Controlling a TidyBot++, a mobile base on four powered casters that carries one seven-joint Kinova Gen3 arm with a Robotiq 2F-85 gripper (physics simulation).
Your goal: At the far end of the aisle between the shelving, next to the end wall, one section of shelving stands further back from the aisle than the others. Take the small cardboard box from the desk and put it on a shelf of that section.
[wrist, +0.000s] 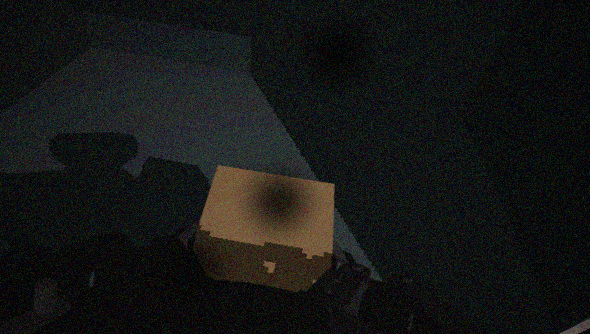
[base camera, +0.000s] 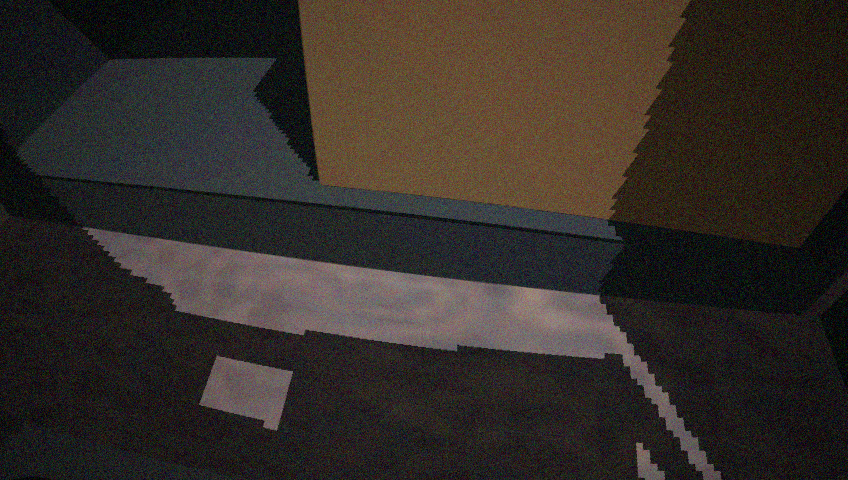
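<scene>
The small cardboard box is between the gripper's fingers in the wrist view, its upper face lit and its near side in shade. A dark round smudge lies over its upper face. My gripper is shut on it, and the fingers on both sides are very dark. Beyond and to the left is a grey-blue shelf board, with dark shadows across its left part. Whether the box touches that board I cannot tell. The gripper does not show in the base view. Which section the shelf belongs to is unclear.
In the base view a low grey-blue shelf crosses ahead, slightly slanted. A large orange-brown carton stands on it, its right part in shadow. The floor before it has a bright strip and dark shadow. The right of the wrist view is nearly black.
</scene>
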